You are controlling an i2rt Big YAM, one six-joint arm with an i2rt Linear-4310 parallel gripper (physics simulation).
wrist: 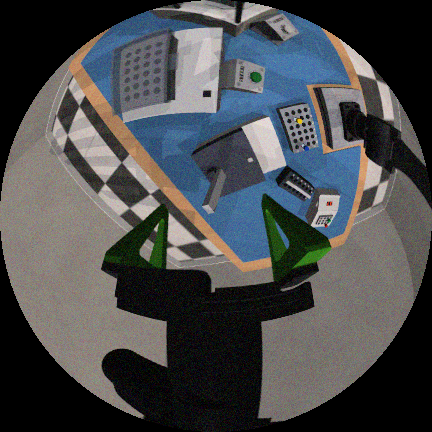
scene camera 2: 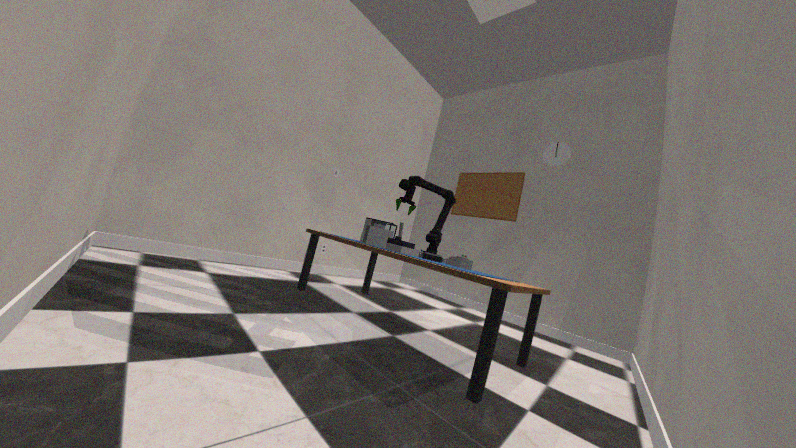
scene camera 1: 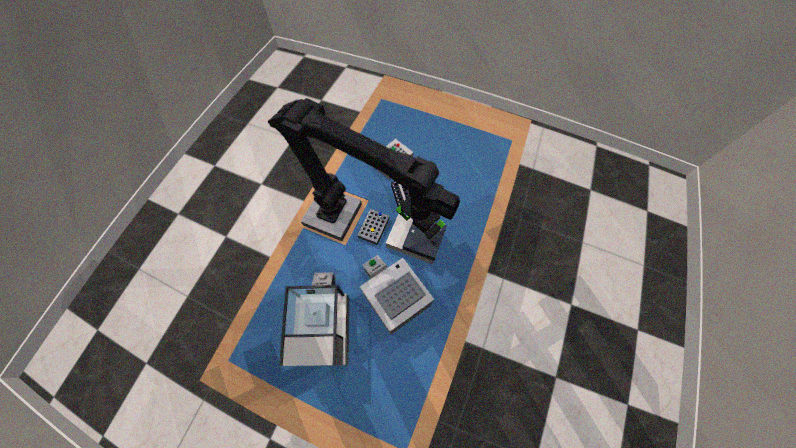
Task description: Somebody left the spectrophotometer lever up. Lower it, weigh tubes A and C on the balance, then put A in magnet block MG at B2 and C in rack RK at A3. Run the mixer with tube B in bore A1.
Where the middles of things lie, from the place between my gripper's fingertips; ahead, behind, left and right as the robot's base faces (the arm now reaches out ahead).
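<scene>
I see the START button box [wrist: 237,74], and my hand is 230 mm above it, 100 mm past it and 120 mm to the left of it. The glass-box balance [scene camera 1: 315,330] is 390 mm to the right of my hand, 200 mm behind it and 170 mm below it.
</scene>
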